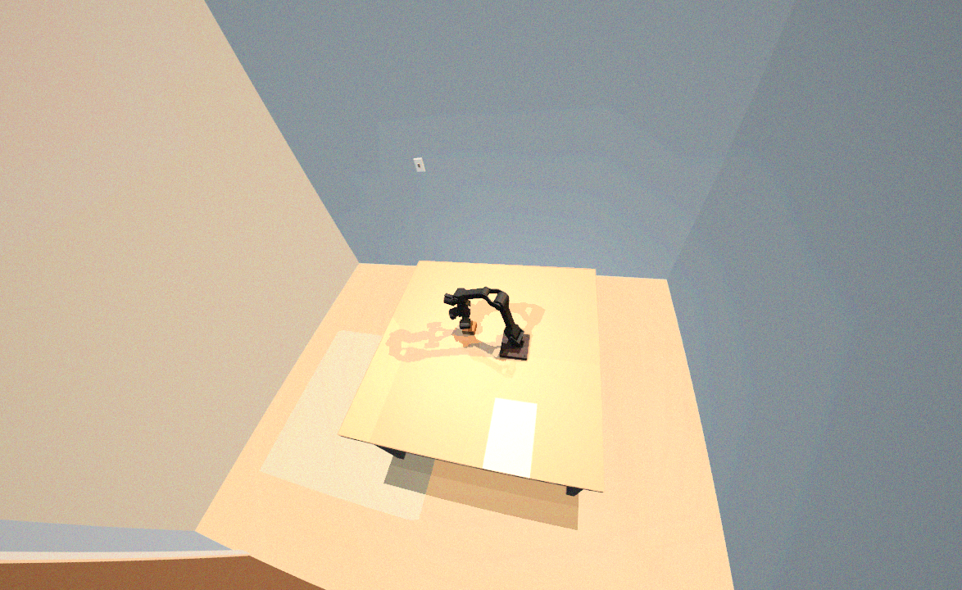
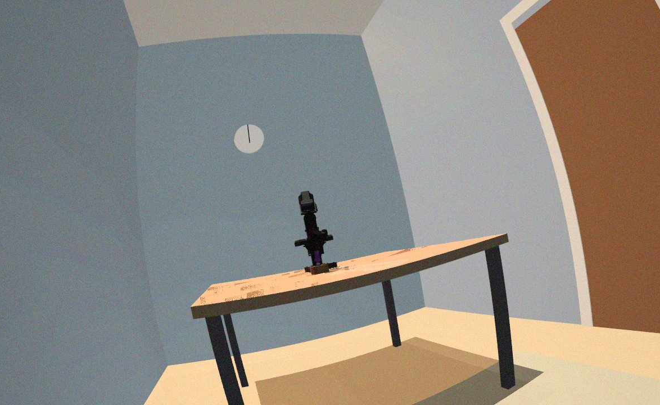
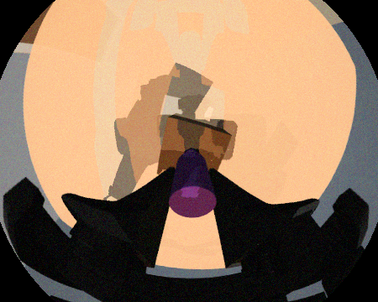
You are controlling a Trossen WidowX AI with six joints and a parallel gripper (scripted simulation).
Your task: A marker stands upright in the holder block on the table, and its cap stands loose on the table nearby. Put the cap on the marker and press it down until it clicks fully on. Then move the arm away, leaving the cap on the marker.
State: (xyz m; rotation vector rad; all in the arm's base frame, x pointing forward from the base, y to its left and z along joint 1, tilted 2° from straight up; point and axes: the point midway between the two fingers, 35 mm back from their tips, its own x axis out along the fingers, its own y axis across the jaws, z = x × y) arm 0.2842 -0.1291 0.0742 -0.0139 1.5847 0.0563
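My gripper tip is right at the marker. Also, from my gripper tip: purple cap 1 cm above; holder block 6 cm below.
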